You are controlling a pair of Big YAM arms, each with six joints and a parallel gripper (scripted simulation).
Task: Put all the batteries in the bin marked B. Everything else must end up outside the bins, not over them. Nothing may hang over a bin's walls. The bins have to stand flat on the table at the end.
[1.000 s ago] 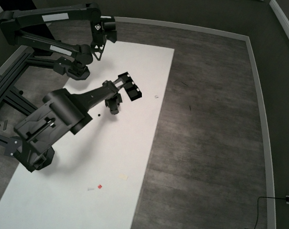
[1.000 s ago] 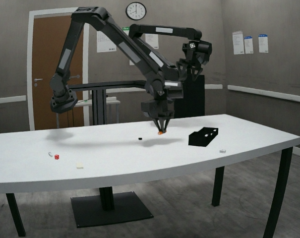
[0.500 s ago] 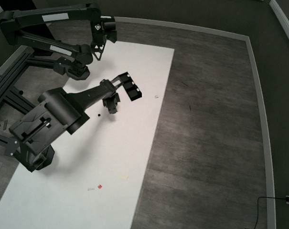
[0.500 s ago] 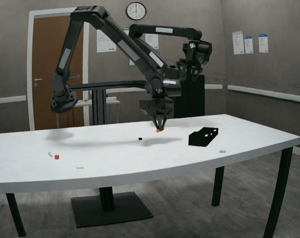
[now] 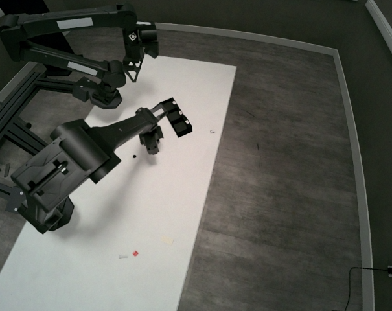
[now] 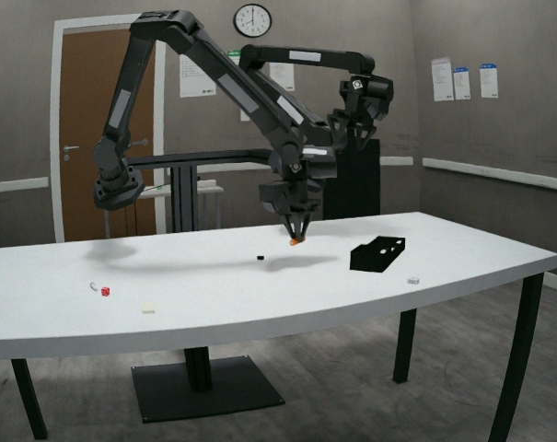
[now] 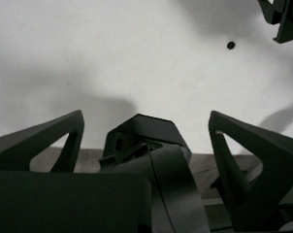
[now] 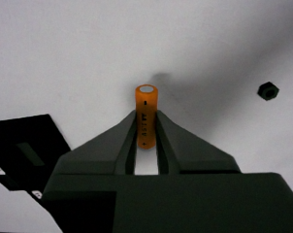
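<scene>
Right now the orange battery is right at my right hand. Also, from my right hand: silver-white piece 25 cm ahead, 16 cm to the left, 6 cm below; black bin strip 22 cm to the left, 5 cm below, 4 cm ahead; black nut 11 cm behind, 7 cm below, 5 cm to the right.
</scene>
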